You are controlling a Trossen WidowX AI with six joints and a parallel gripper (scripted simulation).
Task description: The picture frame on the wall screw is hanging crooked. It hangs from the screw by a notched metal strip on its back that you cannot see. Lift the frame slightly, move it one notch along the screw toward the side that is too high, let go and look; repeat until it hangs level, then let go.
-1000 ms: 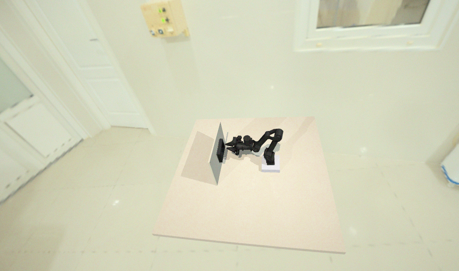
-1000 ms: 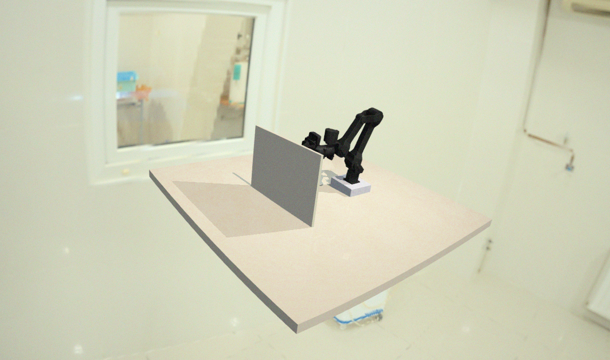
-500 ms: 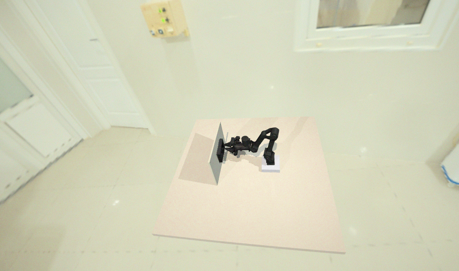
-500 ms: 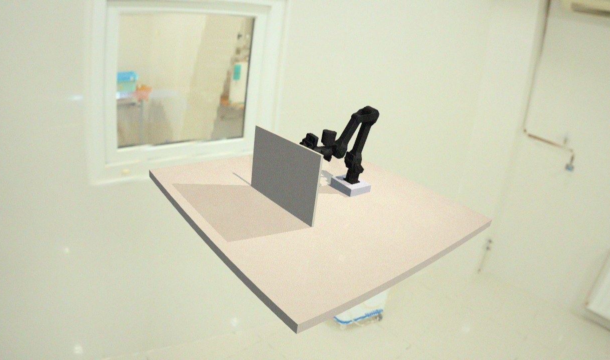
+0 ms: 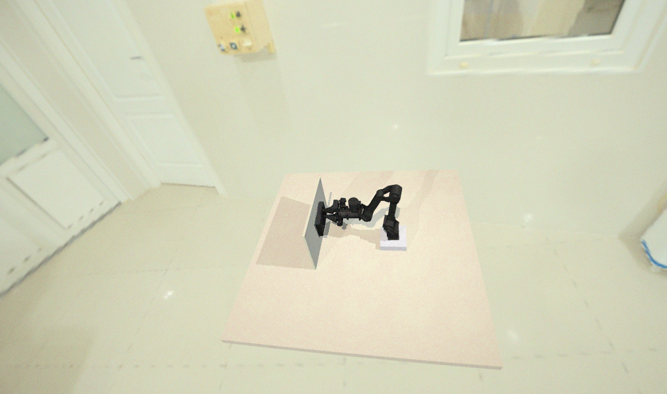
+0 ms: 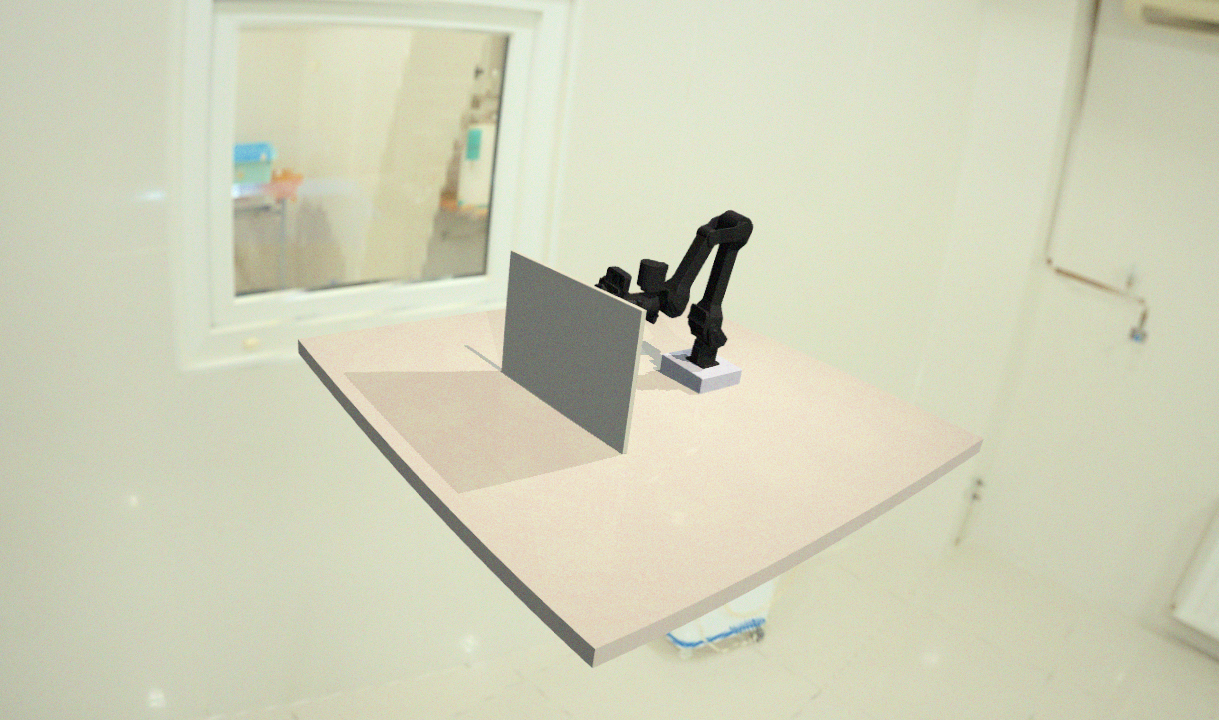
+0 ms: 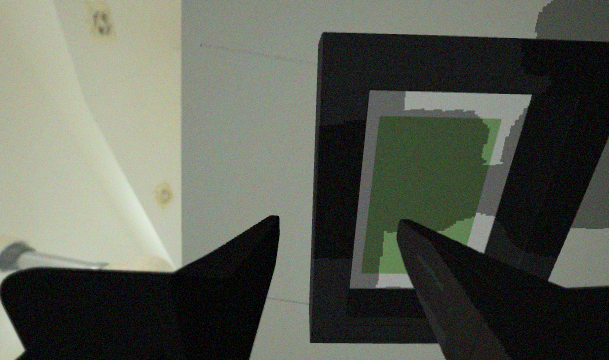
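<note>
Right now my gripper tip is 5 cm above the picture frame, 3 cm short of it and 1 cm to the left of it. The rest, counted from my gripper tip: wall panel: 6 cm below, 4 cm ahead, 1 cm to the left.
</note>
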